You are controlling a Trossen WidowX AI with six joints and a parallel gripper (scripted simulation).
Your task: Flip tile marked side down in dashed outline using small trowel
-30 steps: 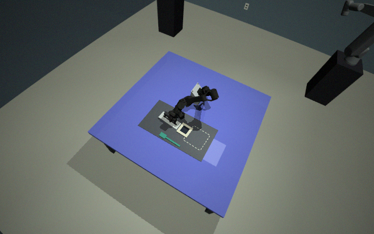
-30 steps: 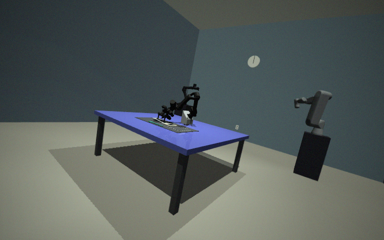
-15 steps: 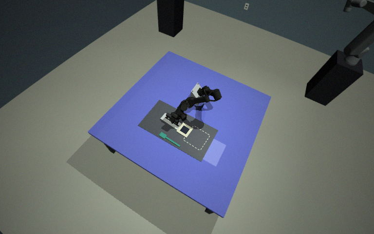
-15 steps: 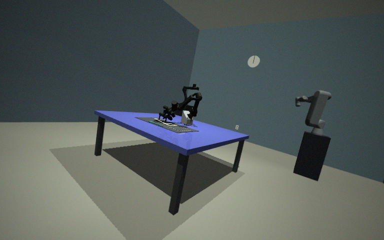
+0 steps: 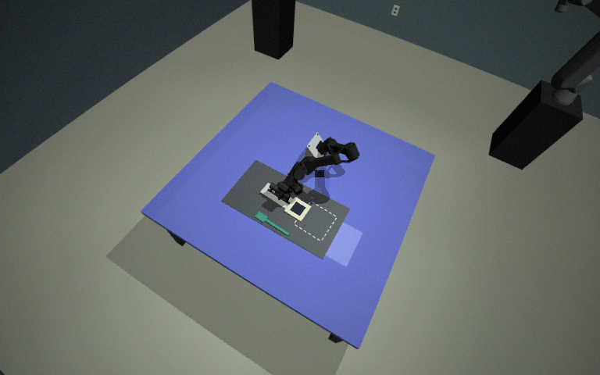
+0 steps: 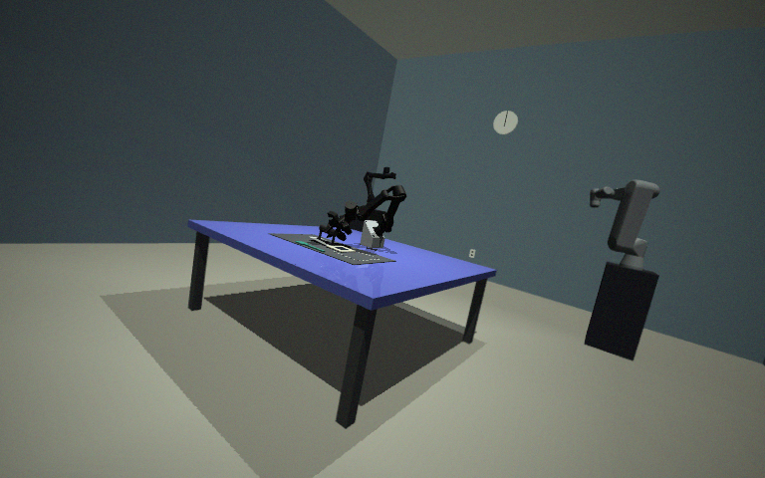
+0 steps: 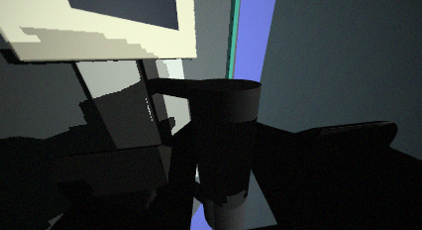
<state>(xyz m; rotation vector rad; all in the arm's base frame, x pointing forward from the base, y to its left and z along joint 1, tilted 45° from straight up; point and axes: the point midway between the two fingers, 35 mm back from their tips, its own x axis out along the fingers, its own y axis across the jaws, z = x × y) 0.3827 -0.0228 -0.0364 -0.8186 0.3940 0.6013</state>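
Right now my gripper tip is 70 mm above the dark mat, 40 mm to the right of it and 10 mm past it. The rest, counted from my gripper tip: green trowel (130 mm ahead, 50 mm below, 10 mm to the left); cream tile (110 mm to the left, 50 mm below, 20 mm behind).
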